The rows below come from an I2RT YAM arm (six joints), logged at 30 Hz.
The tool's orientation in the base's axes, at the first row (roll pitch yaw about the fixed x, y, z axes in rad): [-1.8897 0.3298 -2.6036]
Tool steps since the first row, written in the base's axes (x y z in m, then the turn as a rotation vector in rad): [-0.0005 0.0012 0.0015 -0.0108 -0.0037 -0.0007]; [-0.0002 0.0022 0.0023 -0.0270 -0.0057 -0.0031]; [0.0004 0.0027 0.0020 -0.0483 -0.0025 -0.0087]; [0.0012 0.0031 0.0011 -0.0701 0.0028 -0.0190]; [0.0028 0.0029 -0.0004 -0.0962 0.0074 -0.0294]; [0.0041 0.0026 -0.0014 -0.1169 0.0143 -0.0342]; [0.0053 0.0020 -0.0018 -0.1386 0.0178 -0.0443]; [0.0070 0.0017 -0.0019 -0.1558 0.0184 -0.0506]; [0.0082 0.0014 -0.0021 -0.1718 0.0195 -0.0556]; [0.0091 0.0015 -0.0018 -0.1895 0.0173 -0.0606]
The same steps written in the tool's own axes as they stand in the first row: [-0.0007 -0.0009 -0.0016 0.0108 -0.0021 -0.0032]; [-0.0016 -0.0011 -0.0025 0.0257 -0.0024 -0.0102]; [-0.0023 -0.0006 -0.0024 0.0433 0.0018 -0.0232]; [-0.0028 0.0005 -0.0020 0.0617 0.0110 -0.0367]; [-0.0036 0.0019 -0.0005 0.0841 0.0196 -0.0521]; [-0.0041 0.0028 0.0008 0.0991 0.0247 -0.0678]; [-0.0047 0.0030 0.0020 0.1183 0.0331 -0.0800]; [-0.0059 0.0032 0.0033 0.1340 0.0372 -0.0884]; [-0.0067 0.0033 0.0043 0.1481 0.0405 -0.0970]; [-0.0075 0.0032 0.0046 0.1652 0.0422 -0.1040]
